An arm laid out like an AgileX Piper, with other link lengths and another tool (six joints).
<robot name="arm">
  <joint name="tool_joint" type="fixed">
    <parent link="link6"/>
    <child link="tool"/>
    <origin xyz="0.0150 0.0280 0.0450" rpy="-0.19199 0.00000 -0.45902"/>
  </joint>
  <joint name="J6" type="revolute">
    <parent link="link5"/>
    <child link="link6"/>
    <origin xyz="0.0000 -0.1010 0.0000" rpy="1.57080 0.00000 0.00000"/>
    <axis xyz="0 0 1"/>
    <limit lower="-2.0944" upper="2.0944"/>
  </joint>
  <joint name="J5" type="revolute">
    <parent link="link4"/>
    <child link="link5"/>
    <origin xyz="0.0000 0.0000 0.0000" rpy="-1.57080 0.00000 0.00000"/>
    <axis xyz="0 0 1"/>
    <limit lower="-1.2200" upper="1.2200"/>
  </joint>
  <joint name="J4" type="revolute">
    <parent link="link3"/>
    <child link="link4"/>
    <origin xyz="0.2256 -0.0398 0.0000" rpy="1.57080 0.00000 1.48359"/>
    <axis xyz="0 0 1"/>
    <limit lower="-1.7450" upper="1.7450"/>
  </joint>
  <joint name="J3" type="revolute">
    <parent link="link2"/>
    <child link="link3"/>
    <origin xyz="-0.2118 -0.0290 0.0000"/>
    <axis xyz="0 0 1"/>
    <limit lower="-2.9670" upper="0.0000"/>
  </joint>
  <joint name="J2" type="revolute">
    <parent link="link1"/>
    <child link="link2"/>
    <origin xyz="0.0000 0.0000 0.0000" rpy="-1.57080 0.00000 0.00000"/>
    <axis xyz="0 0 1"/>
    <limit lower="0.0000" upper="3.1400"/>
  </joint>
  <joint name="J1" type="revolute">
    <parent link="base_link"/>
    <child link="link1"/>
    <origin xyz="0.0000 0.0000 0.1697"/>
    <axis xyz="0 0 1"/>
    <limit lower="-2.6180" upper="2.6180"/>
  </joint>
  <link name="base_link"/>
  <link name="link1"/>
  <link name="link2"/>
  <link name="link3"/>
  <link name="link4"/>
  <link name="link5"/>
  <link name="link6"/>
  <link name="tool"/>
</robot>
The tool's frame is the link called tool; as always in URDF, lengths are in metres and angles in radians.
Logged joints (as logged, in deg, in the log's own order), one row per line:
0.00 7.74 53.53 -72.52 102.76 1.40
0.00 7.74 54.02 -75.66 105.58 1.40
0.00 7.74 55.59 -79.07 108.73 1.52
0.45 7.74 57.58 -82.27 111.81 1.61
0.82 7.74 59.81 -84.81 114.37 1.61
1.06 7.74 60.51 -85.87 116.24 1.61
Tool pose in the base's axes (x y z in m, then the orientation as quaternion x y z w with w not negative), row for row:
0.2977 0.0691 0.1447 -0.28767 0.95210 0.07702 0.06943
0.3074 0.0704 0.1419 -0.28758 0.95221 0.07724 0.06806
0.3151 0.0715 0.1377 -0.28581 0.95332 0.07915 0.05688
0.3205 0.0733 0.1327 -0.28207 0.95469 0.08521 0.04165
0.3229 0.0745 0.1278 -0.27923 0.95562 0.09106 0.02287
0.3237 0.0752 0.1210 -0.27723 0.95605 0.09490 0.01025
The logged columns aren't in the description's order. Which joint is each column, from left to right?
Columns, left to right: J4, J1, J5, J3, J2, J6.
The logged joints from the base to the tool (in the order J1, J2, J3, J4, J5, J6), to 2 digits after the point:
7.74 102.76 -72.52 0.00 53.53 1.40
7.74 105.58 -75.66 0.00 54.02 1.40
7.74 108.73 -79.07 0.00 55.59 1.52
7.74 111.81 -82.27 0.45 57.58 1.61
7.74 114.37 -84.81 0.82 59.81 1.61
7.74 116.24 -85.87 1.06 60.51 1.61

